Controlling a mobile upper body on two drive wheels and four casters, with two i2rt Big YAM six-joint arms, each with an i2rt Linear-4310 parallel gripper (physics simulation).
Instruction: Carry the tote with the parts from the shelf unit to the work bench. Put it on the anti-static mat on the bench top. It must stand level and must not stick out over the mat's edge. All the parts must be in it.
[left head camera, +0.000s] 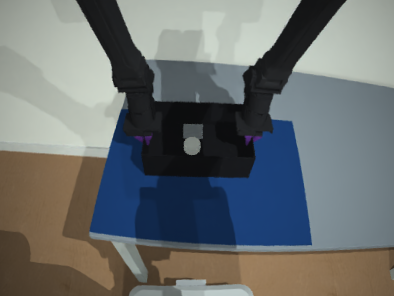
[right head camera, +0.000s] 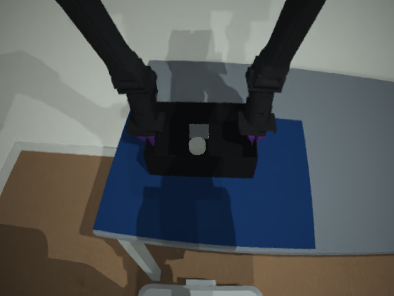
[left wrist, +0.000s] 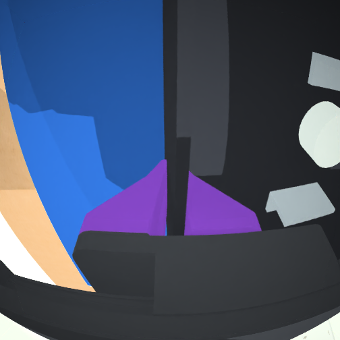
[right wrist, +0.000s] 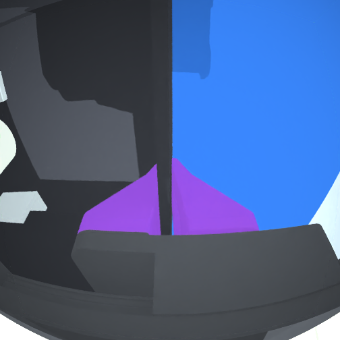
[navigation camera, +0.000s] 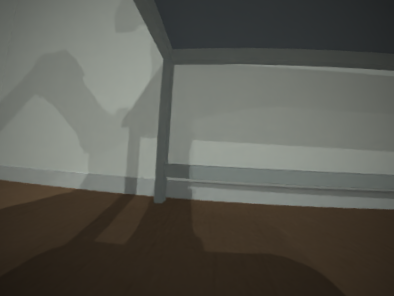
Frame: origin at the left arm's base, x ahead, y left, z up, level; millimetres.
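Seen in the pictures: left gripper, between the fingertips: (left head camera: 147, 144) (right head camera: 152, 144); right gripper, between the fingertips: (left head camera: 247, 143) (right head camera: 252, 143).
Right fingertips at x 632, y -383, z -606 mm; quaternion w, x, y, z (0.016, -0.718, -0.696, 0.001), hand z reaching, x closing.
Note:
Pixels of each thing's top centre, then the offset from my right fingertips to it. "*": a spot on its surface instead. Level surfaces: height alone.
- black tote, centre of its top: (right head camera: 201, 127) (left head camera: 198, 127) 9 mm ahead, 148 mm left, 62 mm up
- blue anti-static mat, height of its surface: 39 mm down
- grey block, centre of its top: (left head camera: 193, 127) (right head camera: 198, 127) 59 mm ahead, 160 mm left, 5 mm up
- pale round part, centre of its top: (left head camera: 192, 143) (right head camera: 197, 143) 9 mm ahead, 164 mm left, 11 mm down
- grey bench top, height of its surface: 42 mm down
- bench leg, a spot on its surface: (left head camera: 130, 258) * 253 mm back, 378 mm left, 339 mm down
The black tote (left head camera: 197, 159) hangs over the far part of the blue anti-static mat (left head camera: 254, 204) and casts a shadow on it. It holds a grey block (left head camera: 192, 130) and a pale round part (left head camera: 192, 146); the left wrist view shows a second grey block (left wrist: 300, 202). My left gripper (left head camera: 143, 139) is shut on the tote's thin left wall (left wrist: 175, 101), which shows between the purple fingers (left wrist: 175, 199). My right gripper (left head camera: 251, 139) is shut on the tote's right wall (right wrist: 165, 101), with its fingers (right wrist: 165, 199) on either side. I cannot tell whether the tote touches the mat.
The grey bench top (left head camera: 344, 159) runs on to the right of the mat. A bench leg (left head camera: 130, 258) stands under the mat's front left corner. My base (left head camera: 190, 288) is just before the bench edge. The navigation view shows a bench leg (navigation camera: 163, 127) and the wall behind.

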